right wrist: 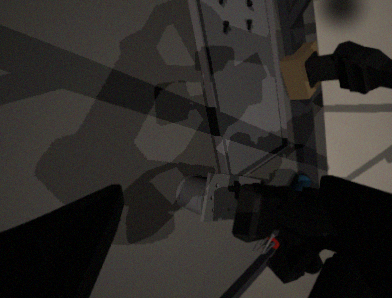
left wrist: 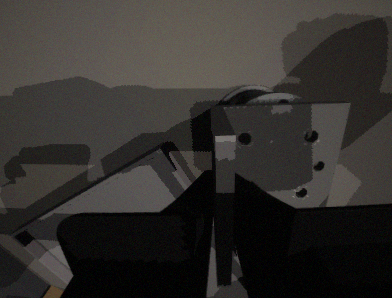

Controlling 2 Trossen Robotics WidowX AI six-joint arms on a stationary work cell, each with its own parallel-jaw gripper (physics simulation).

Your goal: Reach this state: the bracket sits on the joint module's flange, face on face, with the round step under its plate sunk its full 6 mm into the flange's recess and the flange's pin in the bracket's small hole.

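Frame: origin at the left arm's base, x ahead, y left, z up, level; metres.
Seen in the pictures: left gripper, fingertip midpoint: (right wrist: 237, 194) (left wrist: 217, 177); right gripper, fingertip midpoint: (right wrist: 220, 190); left arm's base, origin of the base link: (right wrist: 312, 69).
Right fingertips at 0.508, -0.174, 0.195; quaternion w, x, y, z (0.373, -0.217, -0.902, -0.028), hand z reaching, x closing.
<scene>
Offsets run from my right fingertips to a thing's middle, as dx, dy, dz. "spot": to the spot under its first point.
The bracket {-0.107, +0.179, -0.157} (left wrist: 280, 150) (right wrist: 219, 206) is a grey plate with several dark holes and an upright flat tab. My left gripper (left wrist: 217, 177) (right wrist: 237, 194) is shut on this tab. The joint module {-0.100, +0.183, -0.213} (right wrist: 189, 194) is a pale round body right beside the plate in the right wrist view. Its rounded top {spot: -0.084, +0.207, -0.218} (left wrist: 250, 93) shows above and behind the plate's upper edge in the left wrist view. The plate hides the flange's recess, the pin and the round step, so I cannot tell how deep the step sits. My right gripper (right wrist: 220, 190) is open and empty, fingers wide apart.
A shallow grey tray {-0.338, +0.067, -0.237} (left wrist: 127, 187) (right wrist: 201, 35) lies beyond the bracket, with small black screws {-0.322, -0.010, -0.237} (right wrist: 226, 26) in it. A tan block {-0.508, +0.175, -0.220} (right wrist: 296, 77) (left wrist: 52, 291) is beside it. Blue {spot: -0.363, +0.407, -0.217} (right wrist: 301, 181) and red {-0.211, +0.466, -0.228} (right wrist: 274, 243) parts lie near the left arm. Shadows cross the table.
</scene>
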